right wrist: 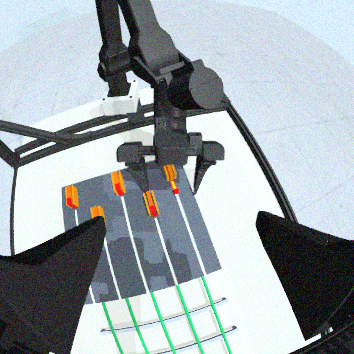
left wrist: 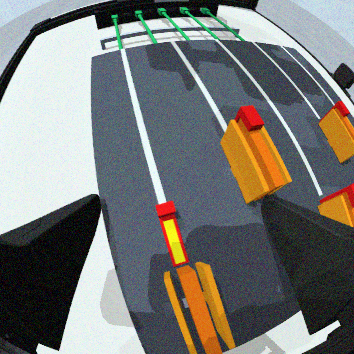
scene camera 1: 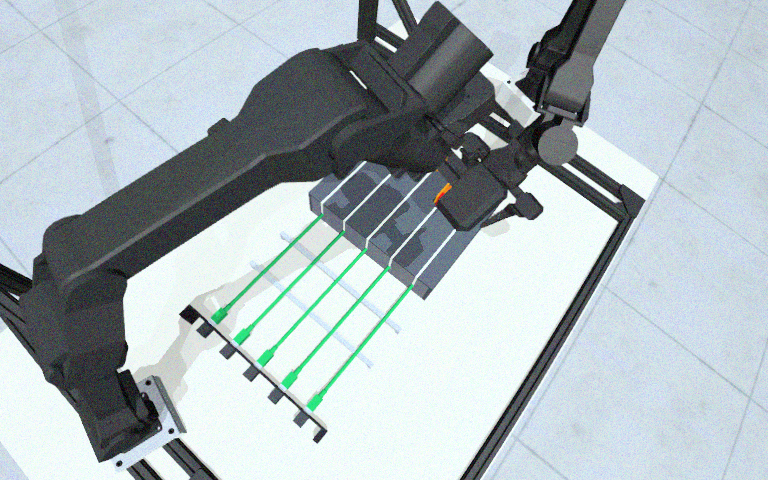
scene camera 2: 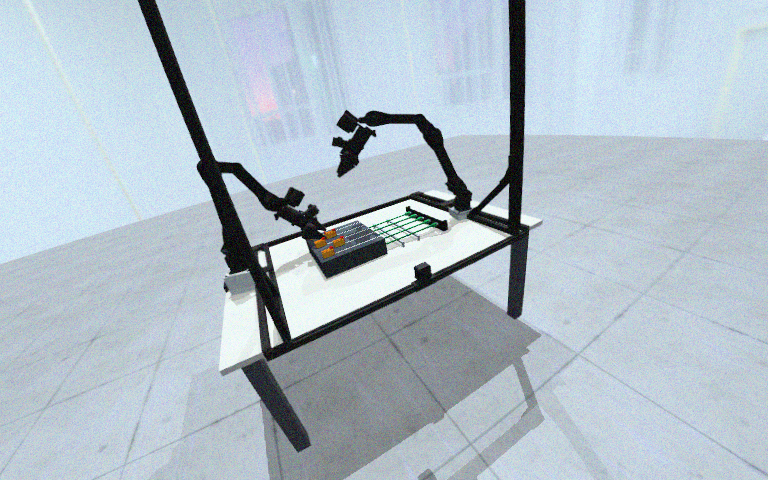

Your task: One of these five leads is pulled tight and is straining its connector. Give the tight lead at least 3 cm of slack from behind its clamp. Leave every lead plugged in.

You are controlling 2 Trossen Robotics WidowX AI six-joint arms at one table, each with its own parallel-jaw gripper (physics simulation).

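Note:
Five leads run white over the dark block, then green to plugs at the black bar. The outermost lead ends at a small red block, with a yellow strip exposed between it and an orange holder. My left gripper is open and empty, above the block, its fingers either side of this lead. My right gripper is open and empty, high above. Which lead is tight cannot be told.
Other orange holders with red ends stand on the block beside the left gripper. Two thin rails cross the green leads. My right arm spans above the block's left side in scene camera 1. A dark frame edges the table.

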